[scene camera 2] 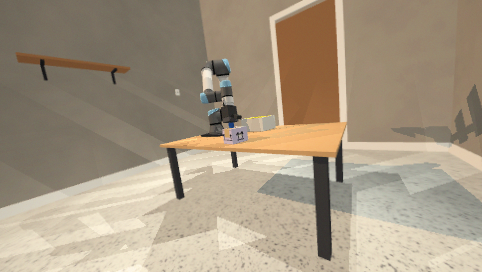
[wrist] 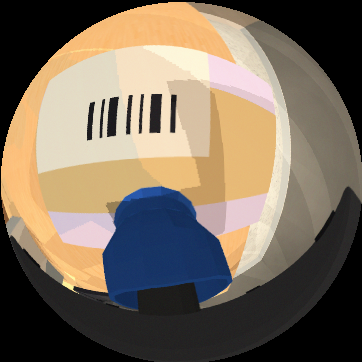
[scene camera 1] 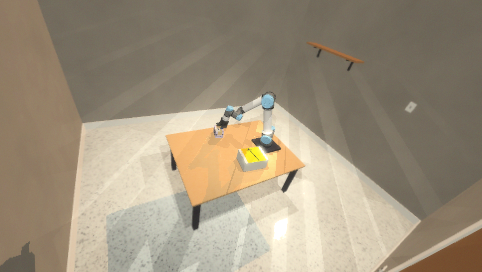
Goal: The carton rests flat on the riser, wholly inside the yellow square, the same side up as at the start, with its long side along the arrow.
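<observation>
The carton (scene camera 1: 219,132) (scene camera 2: 235,135) is a small lilac box with up-arrow marks on its side. It sits at the far left corner of the wooden table (scene camera 1: 208,175) (scene camera 2: 296,138). In the wrist view its top (wrist: 236,134) shows tan tape and a barcode label (wrist: 131,114). My blue suction cup (scene camera 1: 220,127) (scene camera 2: 231,124) (wrist: 155,202) presses on the carton's top, and suction holds it. The white riser (scene camera 1: 250,164) (scene camera 2: 261,124) stands near the arm's base. It bears the yellow square (scene camera 1: 250,158) with a black arrow (scene camera 1: 253,154), and nothing lies on it.
The arm's black base plate (scene camera 1: 274,147) is fixed at the table's far right edge, just behind the riser. A wall shelf (scene camera 1: 334,52) (scene camera 2: 70,62) hangs high on the wall. A brown door (scene camera 2: 307,64) stands behind the table.
</observation>
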